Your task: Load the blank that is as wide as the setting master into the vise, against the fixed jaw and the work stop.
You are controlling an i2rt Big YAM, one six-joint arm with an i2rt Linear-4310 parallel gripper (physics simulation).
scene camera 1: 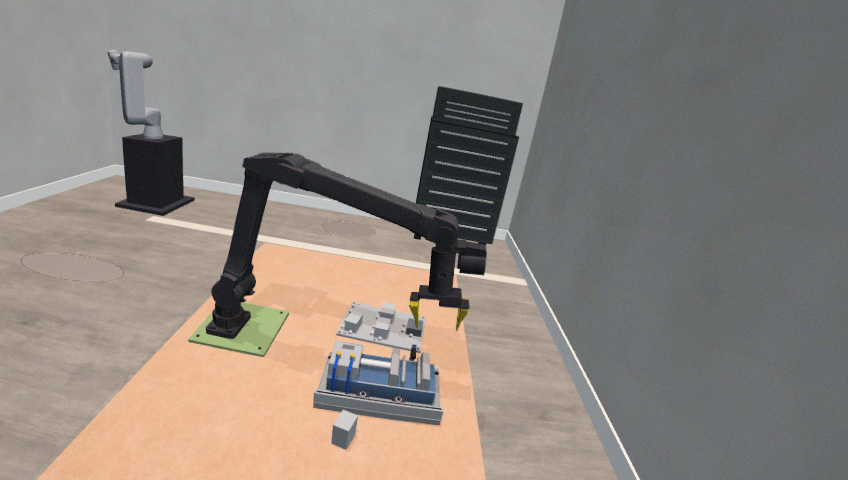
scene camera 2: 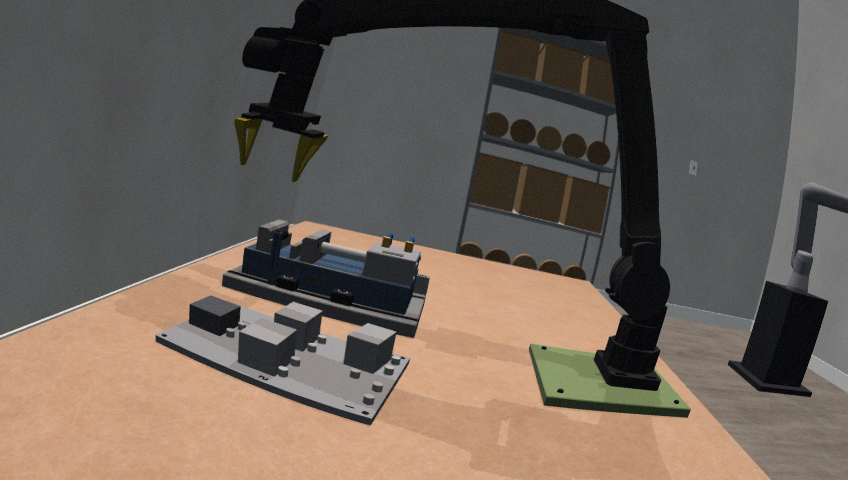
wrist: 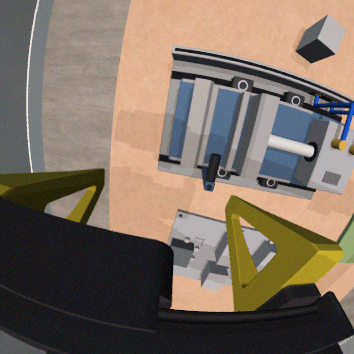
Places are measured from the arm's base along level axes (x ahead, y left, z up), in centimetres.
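Pixels of known places: gripper, fingertip midpoint: (scene camera 1: pixel 436 328) (scene camera 2: pixel 267 172) (wrist: pixel 167 189); arm's base, origin of the base link: (scene camera 1: pixel 229 324) (scene camera 2: pixel 624 374).
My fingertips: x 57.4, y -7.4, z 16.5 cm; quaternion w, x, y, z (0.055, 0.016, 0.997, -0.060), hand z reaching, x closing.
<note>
For each thing: its top centre in the pictures, then the offset to it from my fingertips.
- blue vise, middle of its top: (wrist: pixel 281 139) (scene camera 2: pixel 334 234) (scene camera 1: pixel 385 359) dx -11.1, dy -5.4, dz -7.8 cm
- dark work stop, middle of its top: (wrist: pixel 213 168) (scene camera 1: pixel 414 351) dx -4.3, dy +0.0, dz -8.1 cm
- grey plate, middle of its top: (scene camera 2: pixel 282 350) (wrist: pixel 220 257) (scene camera 1: pixel 383 324) dx -13.8, dy +22.6, dz -16.9 cm
- dark block, middle of its top: (scene camera 2: pixel 215 305) (wrist: pixel 178 256) (scene camera 1: pixel 415 324) dx -4.2, dy +22.2, dz -14.4 cm
- loose grey block, middle of its top: (wrist: pixel 332 33) (scene camera 1: pixel 345 420) dx -17.0, dy -22.4, dz -11.7 cm
My gripper (scene camera 1: pixel 437 328) (scene camera 2: pixel 268 172) (wrist: pixel 167 189) is open and empty, high above the table, near the fixed-jaw end of the vise and the plate. The blue vise (scene camera 1: pixel 380 389) (scene camera 2: pixel 321 279) (wrist: pixel 227 117) has a fixed jaw (scene camera 1: pixel 423 371) (wrist: pixel 196 122), a moving jaw (scene camera 1: pixel 394 367) (wrist: pixel 257 135) and a dark work stop (scene camera 1: pixel 413 352) (wrist: pixel 213 167); no block sits between its jaws. A grey plate (scene camera 1: pixel 398 340) (scene camera 2: pixel 321 380) bears a dark block (scene camera 2: pixel 214 314) and three light grey blocks (scene camera 2: pixel 267 346) (scene camera 2: pixel 298 325) (scene camera 2: pixel 370 346). A loose grey block (scene camera 1: pixel 343 429) (wrist: pixel 321 39) stands across the vise. I cannot tell which widths match.
Small pegs (scene camera 2: pixel 377 386) stand up from the plate. Two blue hoses (scene camera 1: pixel 348 374) rise at the vise's cylinder end. The arm's green base plate (scene camera 1: pixel 267 333) (scene camera 2: pixel 571 380) is on the table. A dark cabinet (scene camera 1: pixel 470 172) and a shelf rack (scene camera 2: pixel 547 93) stand beyond.
</note>
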